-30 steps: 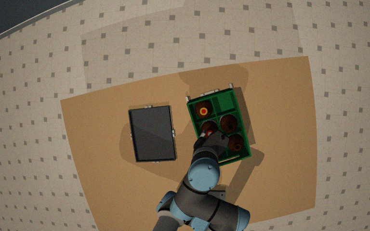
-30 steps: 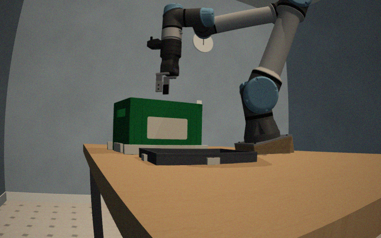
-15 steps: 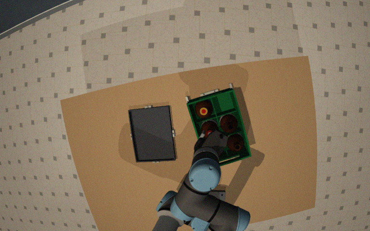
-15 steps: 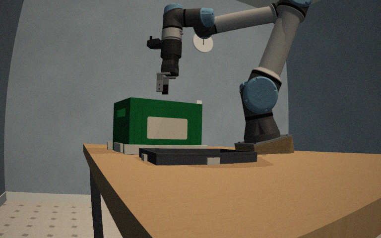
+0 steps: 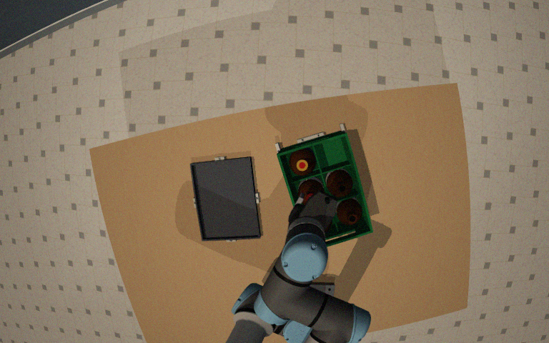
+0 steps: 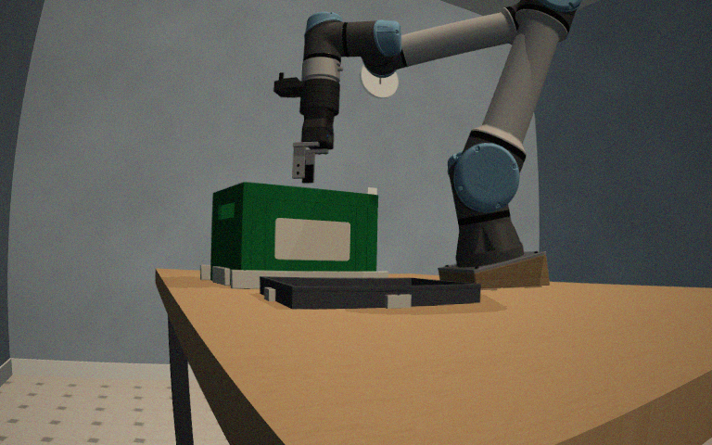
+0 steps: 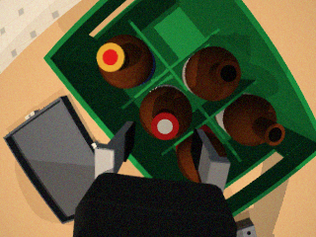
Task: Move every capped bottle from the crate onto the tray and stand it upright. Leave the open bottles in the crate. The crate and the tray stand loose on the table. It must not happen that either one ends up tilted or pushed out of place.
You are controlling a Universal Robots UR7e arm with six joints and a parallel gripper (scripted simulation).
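Right now the red-capped bottle is 13 cm below my hand. The rest, counted from my hand: dark grey tray: 26 cm to the left, 20 cm below, 1 cm behind; green crate: 13 cm below, 4 cm to the right, 1 cm ahead; open bottle: 13 cm below, 8 cm behind, 2 cm to the right.
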